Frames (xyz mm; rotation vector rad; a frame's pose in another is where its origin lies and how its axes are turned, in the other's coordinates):
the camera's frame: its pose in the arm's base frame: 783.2 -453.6 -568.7 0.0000 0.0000 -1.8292
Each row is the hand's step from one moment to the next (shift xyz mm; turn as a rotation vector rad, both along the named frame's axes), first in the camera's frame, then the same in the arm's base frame.
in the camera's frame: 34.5 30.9 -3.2 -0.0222 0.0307 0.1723
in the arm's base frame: 21.1 -41.3 -3.2 0.0354 0.0136 0.1723
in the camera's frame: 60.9 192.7 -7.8 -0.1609 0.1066 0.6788
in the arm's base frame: 170.7 -108.1 -7.8 0.1442 0.1283 0.6788
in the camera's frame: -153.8 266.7 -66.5 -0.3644 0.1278 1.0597
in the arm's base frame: 297.1 80.5 -66.5 0.2167 0.3196 1.0597
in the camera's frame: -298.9 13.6 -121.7 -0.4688 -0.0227 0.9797
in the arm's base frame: 89.5 285.5 -121.7 0.0978 0.4590 0.9797
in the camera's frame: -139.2 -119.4 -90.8 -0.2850 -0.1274 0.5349
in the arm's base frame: -79.9 165.1 -90.8 -0.0503 0.3081 0.5349
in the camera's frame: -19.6 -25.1 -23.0 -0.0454 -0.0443 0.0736
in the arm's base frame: -19.3 25.4 -23.0 -0.0312 0.0552 0.0736
